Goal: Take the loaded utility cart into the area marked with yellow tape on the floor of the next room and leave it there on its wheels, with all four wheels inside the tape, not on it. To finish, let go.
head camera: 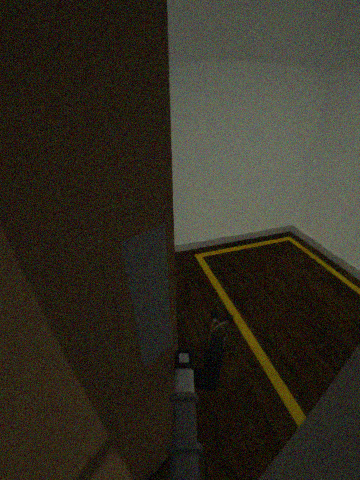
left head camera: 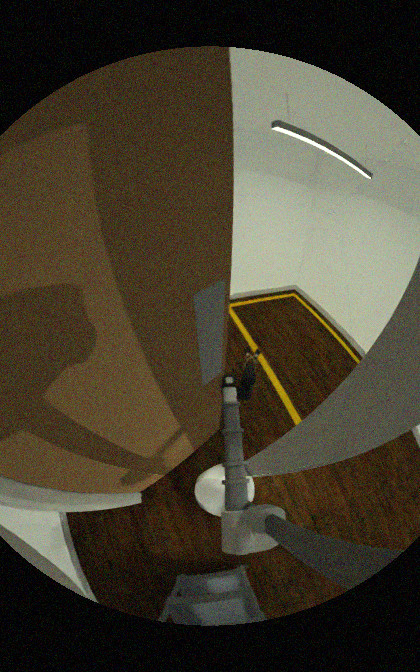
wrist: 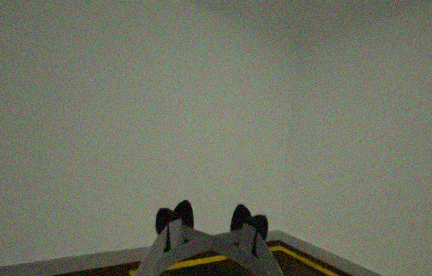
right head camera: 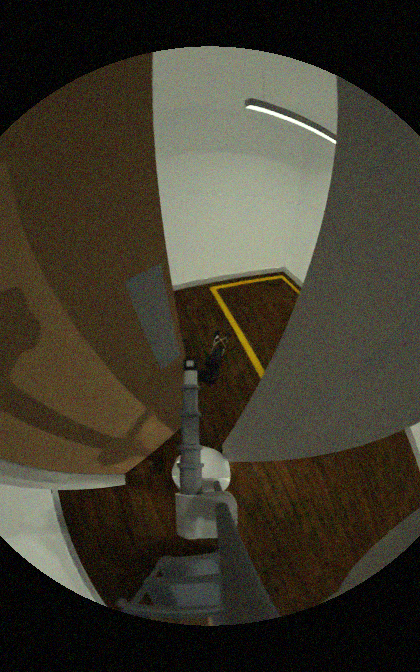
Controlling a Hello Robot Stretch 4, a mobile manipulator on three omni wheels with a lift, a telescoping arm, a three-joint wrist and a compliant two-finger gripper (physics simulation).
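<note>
The grey-blue utility cart shows in part at the bottom of both side head views, beside my base on the near side of the doorway. A brown sliver shows at its lower edge in the right head view; the rest of its load and its wheels are hidden. The yellow tape marks an area on the dark wood floor beyond the doorway, near a corner. My gripper is at the extended arm's end, fingers apart and empty, away from the cart.
A brown door with a grey-blue plate stands left of my arm, very close to it. A grey door frame stands on the right. White walls meet behind the taped area.
</note>
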